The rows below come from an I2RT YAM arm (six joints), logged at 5 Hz.
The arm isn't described. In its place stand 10 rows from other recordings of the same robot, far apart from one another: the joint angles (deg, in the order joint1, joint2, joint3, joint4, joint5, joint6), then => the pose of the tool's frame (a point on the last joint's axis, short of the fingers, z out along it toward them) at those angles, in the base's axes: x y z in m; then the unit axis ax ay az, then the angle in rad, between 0 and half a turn.
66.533 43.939 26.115 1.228 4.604 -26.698 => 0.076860 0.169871 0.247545 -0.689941 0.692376 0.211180 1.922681
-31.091 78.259 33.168 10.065 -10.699 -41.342 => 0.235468 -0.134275 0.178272 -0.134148 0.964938 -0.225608 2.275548
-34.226 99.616 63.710 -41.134 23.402 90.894 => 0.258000 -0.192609 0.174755 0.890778 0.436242 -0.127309 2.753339
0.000 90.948 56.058 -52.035 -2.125 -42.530 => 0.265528 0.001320 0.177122 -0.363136 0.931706 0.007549 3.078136
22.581 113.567 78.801 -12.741 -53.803 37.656 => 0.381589 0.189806 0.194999 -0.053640 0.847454 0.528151 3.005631
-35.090 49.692 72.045 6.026 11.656 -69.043 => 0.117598 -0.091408 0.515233 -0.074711 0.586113 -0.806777 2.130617
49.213 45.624 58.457 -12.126 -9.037 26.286 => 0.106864 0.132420 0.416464 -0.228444 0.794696 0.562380 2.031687
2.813 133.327 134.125 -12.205 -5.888 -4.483 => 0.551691 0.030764 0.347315 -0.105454 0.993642 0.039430 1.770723
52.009 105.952 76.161 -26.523 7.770 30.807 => 0.247296 0.308809 0.206756 -0.161932 0.975696 0.147634 2.616149
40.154 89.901 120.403 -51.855 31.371 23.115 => 0.239267 0.177620 0.515540 0.040449 0.992414 0.116096 1.905823
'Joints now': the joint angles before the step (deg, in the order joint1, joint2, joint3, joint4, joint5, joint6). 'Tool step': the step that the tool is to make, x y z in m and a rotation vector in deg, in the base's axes. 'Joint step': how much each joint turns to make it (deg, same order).
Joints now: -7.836 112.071 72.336 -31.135 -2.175 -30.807
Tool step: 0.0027 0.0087 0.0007 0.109 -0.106 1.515
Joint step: 1.326 0.227 0.489 -0.176 -0.177 -0.138
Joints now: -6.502 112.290 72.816 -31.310 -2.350 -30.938
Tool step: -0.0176 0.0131 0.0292 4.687 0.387 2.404
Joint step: 1.271 -5.968 -0.927 -5.871 -4.741 0.418
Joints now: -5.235 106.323 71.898 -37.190 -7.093 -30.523
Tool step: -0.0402 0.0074 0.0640 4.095 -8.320 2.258
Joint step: 0.082 -14.785 -3.653 -3.241 -5.292 -0.180
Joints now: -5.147 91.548 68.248 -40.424 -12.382 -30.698
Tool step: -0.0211 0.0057 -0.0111 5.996 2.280 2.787
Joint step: -0.009 -3.116 -5.384 -0.576 -6.408 -0.118
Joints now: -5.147 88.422 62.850 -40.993 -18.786 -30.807
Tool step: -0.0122 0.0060 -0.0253 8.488 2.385 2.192
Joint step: 0.010 -0.132 -6.079 3.264 -8.455 1.169
